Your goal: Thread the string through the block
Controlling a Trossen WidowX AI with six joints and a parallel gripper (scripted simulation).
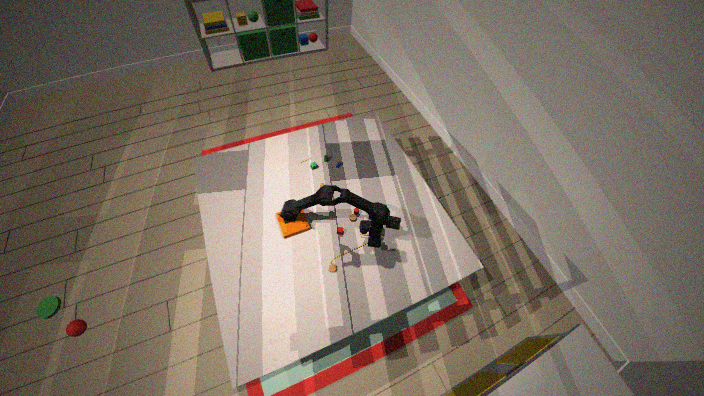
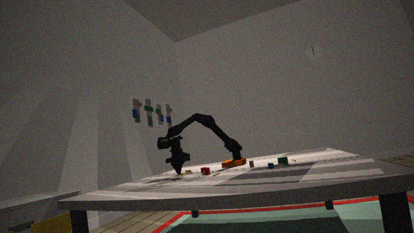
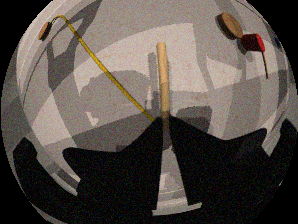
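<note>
My gripper tip is now 150 mm past the red wooden block and 90 mm to the right of it. Also, from my gripper tip: wooden disc (60 mm behind, 140 mm to the left, 10 mm below); round wooden button (260 mm behind, 90 mm to the right, 10 mm below); loose stick (240 mm to the left, 20 mm below).
</note>
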